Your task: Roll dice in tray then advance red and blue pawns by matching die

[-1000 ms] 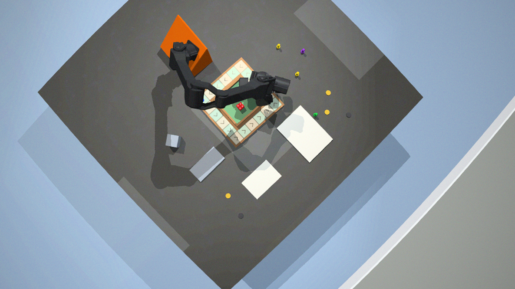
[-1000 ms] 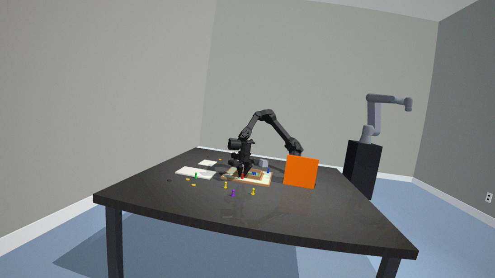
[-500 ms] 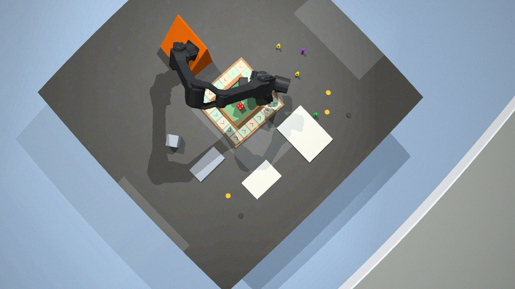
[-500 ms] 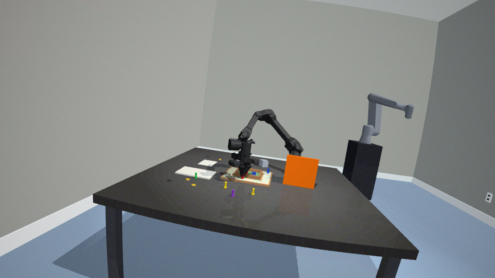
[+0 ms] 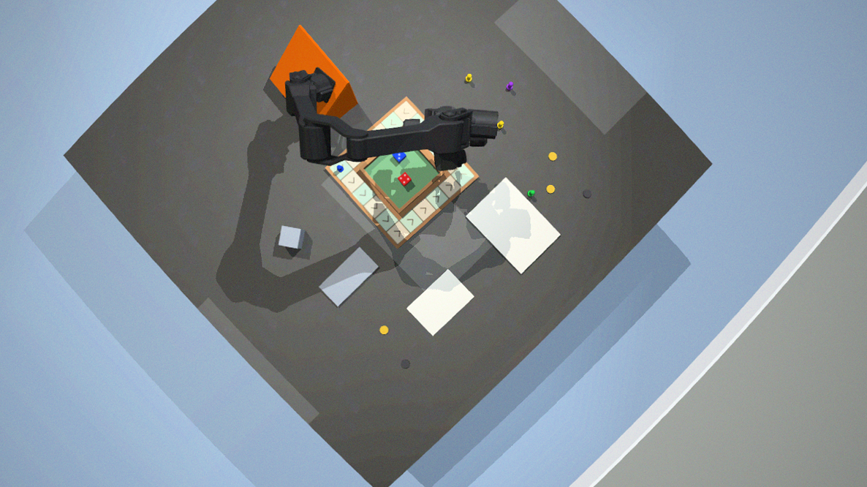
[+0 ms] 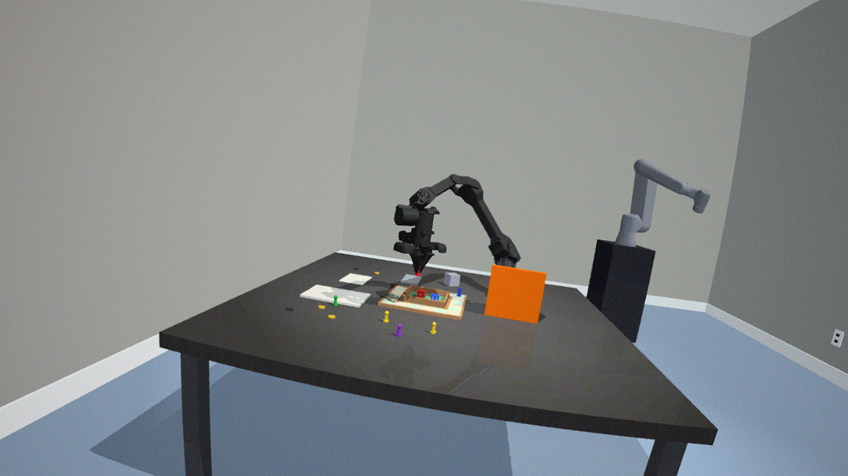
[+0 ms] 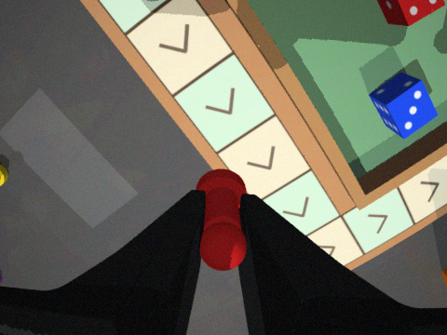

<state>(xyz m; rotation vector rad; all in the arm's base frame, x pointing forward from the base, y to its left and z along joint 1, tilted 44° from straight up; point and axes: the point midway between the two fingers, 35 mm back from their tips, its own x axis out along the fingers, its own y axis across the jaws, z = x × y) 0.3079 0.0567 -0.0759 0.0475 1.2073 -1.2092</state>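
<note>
Right now my gripper tip is 21 cm to the left of the blue pawn, 16 cm past it and 10 cm above it. Round my gripper tip: green tray (12 cm below, 11 cm to the right, 4 cm behind); then grey sheet (41 cm to the right, 13 cm below, 4 cm ahead); then red pawn (1 cm above).
</note>
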